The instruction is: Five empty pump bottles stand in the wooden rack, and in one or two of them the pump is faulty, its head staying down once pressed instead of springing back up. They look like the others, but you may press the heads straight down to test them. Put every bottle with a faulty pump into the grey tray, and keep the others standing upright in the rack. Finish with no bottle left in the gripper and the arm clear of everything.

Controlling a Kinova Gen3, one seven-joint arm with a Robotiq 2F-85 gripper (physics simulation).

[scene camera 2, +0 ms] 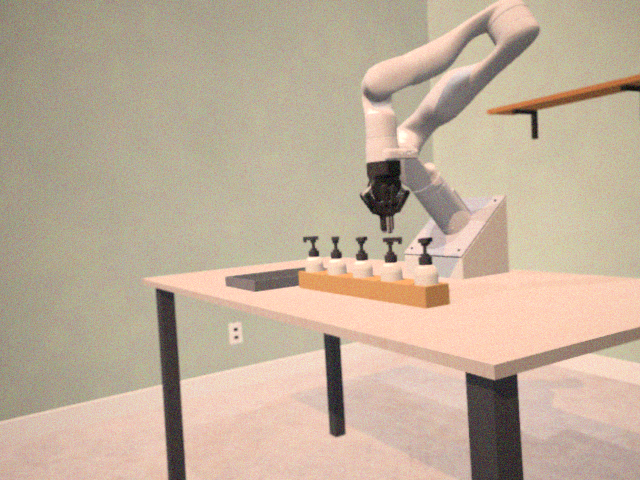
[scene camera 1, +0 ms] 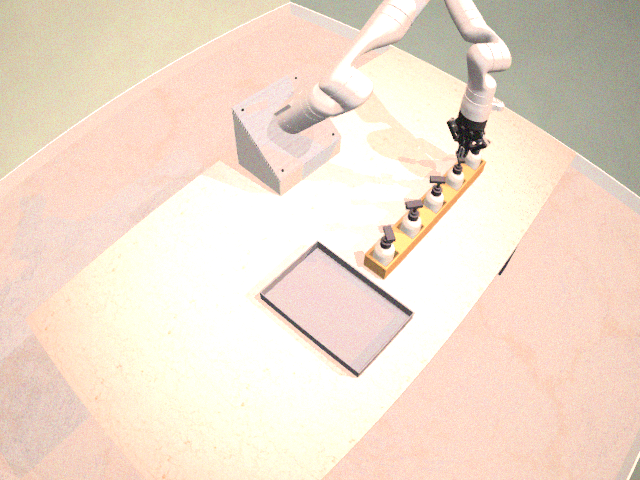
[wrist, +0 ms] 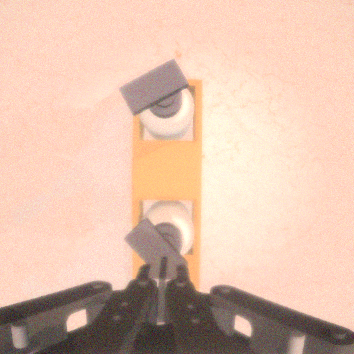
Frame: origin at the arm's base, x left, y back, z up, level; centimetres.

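Where they show: gripper, fingertip midpoint: point(scene camera 2: 387, 233) point(scene camera 1: 461, 156) point(wrist: 163, 271); arm's base at its link origin: point(scene camera 2: 456, 224) point(scene camera 1: 291, 118).
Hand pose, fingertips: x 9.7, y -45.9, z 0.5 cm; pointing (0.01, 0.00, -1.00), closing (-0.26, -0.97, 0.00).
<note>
Each offset is from my fingertips to the top centre of the thing. Level surfaces: height alone.
Five white pump bottles with dark heads stand upright in the wooden rack {dx -10.1, dy +2.8, dz -10.5 cm} point(scene camera 1: 375, 267) point(scene camera 2: 361, 290) point(wrist: 167, 170). From the tray end they are the first {dx -31.6, dy +8.1, dz -1.0 cm} point(scene camera 1: 384, 251) point(scene camera 2: 313, 264), second {dx -20.8, dy +5.3, dz -1.0 cm} point(scene camera 1: 412, 224) point(scene camera 2: 336, 266), third {dx -10.2, dy +2.8, dz -1.0 cm} point(scene camera 1: 434, 199) point(scene camera 2: 362, 268), fourth {dx +0.5, dy +0.1, dz -1.0 cm} point(scene camera 1: 455, 178) point(scene camera 2: 391, 271) point(wrist: 180, 220) and fifth {dx +11.2, dy -2.4, dz -1.0 cm} point(scene camera 1: 474, 159) point(scene camera 2: 425, 274) point(wrist: 166, 127). In scene camera 2 all five heads stand raised. My gripper point(scene camera 1: 461, 157) point(scene camera 2: 386, 230) point(wrist: 163, 271) is shut and empty, fingers down, slightly above the fourth head. It partly hides the fourth and fifth heads in scene camera 1. The grey tray {dx -48.0, dy +12.1, dz -12.0 cm} point(scene camera 1: 336, 307) point(scene camera 2: 255, 282) is empty.
The tray lies beyond the first bottle's end of the rack, a small gap away. The arm's base point(scene camera 1: 258, 149) point(scene camera 2: 483, 232) stands on the table {dz -15.0 cm} point(scene camera 1: 170, 335) point(scene camera 2: 542, 310), behind the rack in scene camera 2. A wall shelf point(scene camera 2: 568, 97) is at the right there.
</note>
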